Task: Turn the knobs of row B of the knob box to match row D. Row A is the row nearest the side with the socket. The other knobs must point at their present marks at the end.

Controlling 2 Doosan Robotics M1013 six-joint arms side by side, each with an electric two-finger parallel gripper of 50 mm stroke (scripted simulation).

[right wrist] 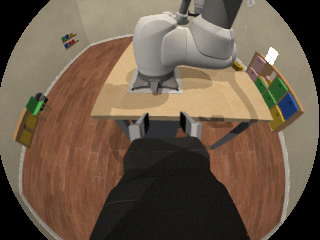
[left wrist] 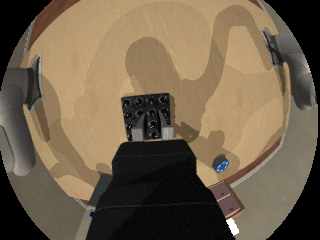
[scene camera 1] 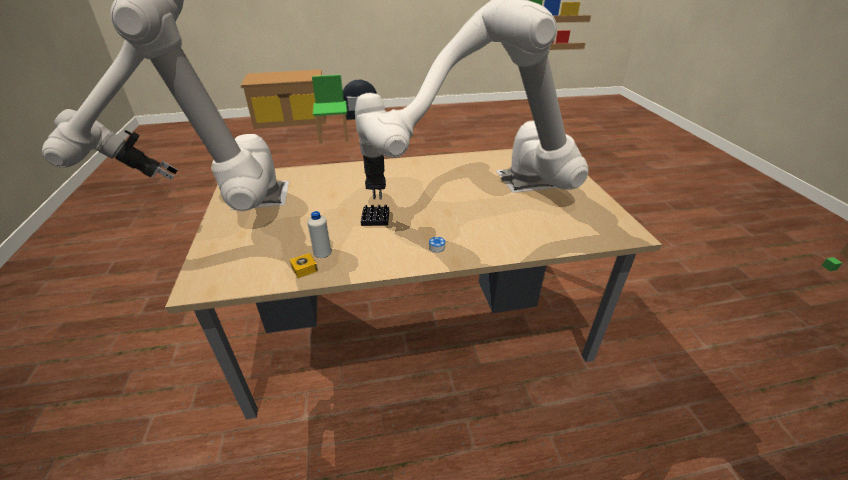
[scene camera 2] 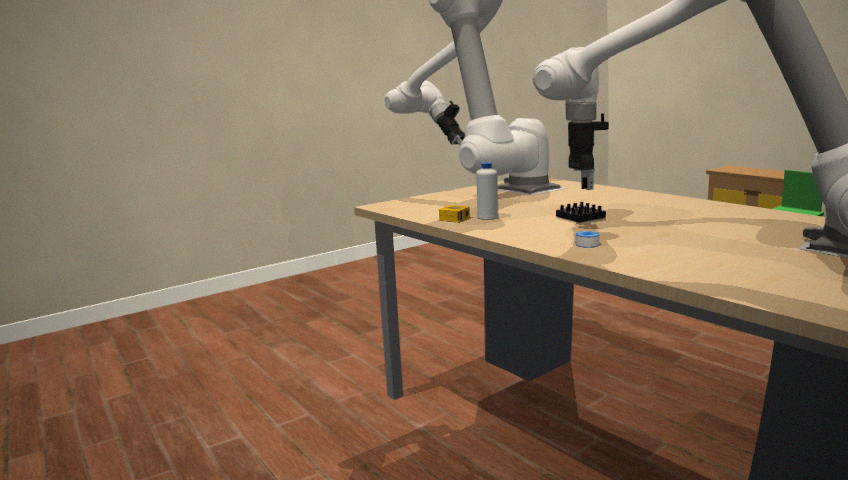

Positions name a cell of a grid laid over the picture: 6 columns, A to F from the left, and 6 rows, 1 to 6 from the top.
Labels:
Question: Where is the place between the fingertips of my left gripper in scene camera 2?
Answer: At E3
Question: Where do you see a white bottle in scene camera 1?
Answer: C3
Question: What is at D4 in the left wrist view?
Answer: My left gripper.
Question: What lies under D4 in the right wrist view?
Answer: My right gripper.

